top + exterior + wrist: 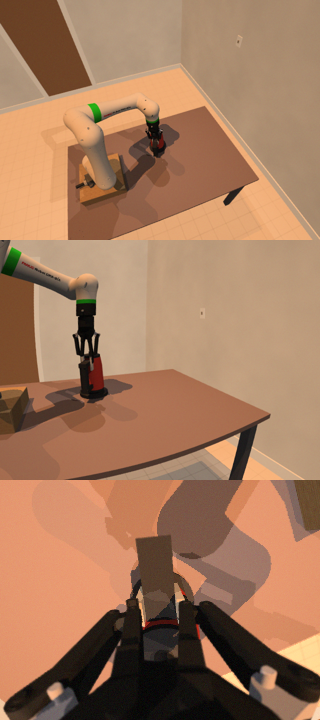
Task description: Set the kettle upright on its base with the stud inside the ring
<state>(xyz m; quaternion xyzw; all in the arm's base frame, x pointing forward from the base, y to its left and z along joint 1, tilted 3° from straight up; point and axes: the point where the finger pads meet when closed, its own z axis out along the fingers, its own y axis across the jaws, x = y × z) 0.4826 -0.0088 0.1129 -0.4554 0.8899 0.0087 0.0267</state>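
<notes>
My gripper is now 20 mm short of the red kettle, 20 mm to the right of it and 50 mm above it. The rest, counted from my hand: round black base 40 mm ahead, 50 mm to the left, 160 mm below.
</notes>
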